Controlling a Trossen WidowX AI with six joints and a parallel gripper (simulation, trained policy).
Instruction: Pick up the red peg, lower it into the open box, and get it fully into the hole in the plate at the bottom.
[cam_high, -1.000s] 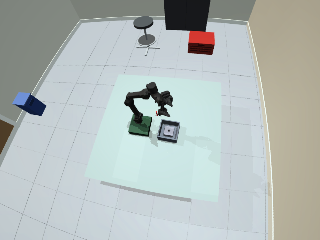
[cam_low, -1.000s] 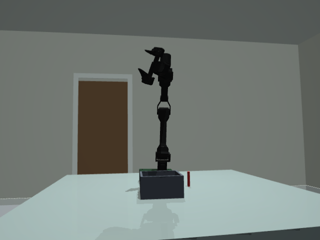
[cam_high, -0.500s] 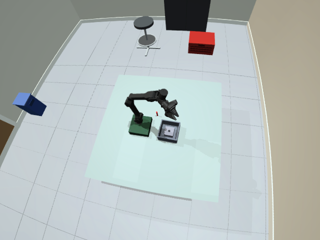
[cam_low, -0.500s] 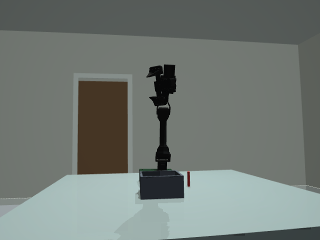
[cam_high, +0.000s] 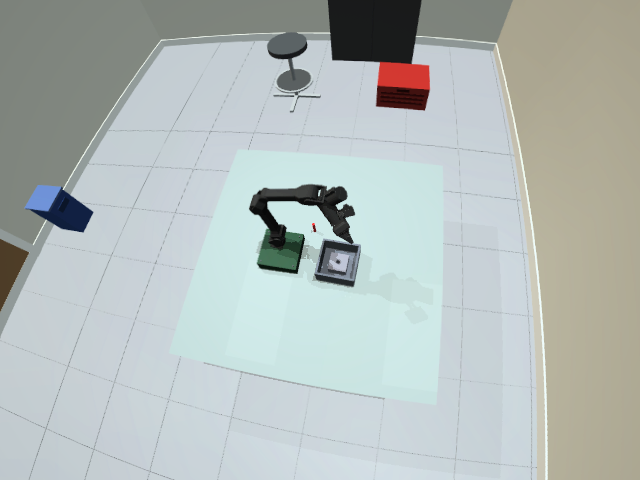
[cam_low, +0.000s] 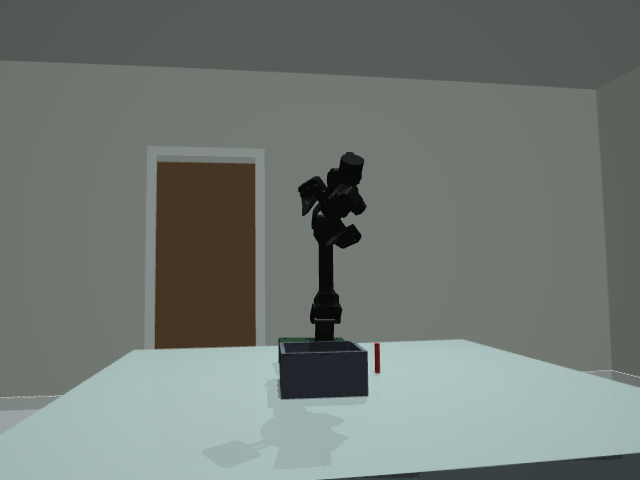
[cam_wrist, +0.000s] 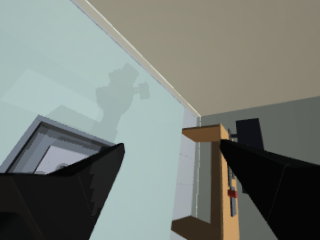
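My gripper tip is now 240 mm past the red peg, 180 mm to the right of it and 330 mm above it. Also, from my gripper tip: grey plate (70 mm behind, 10 mm to the left, 320 mm below); dark grey box (70 mm behind, 10 mm to the left, 340 mm below).
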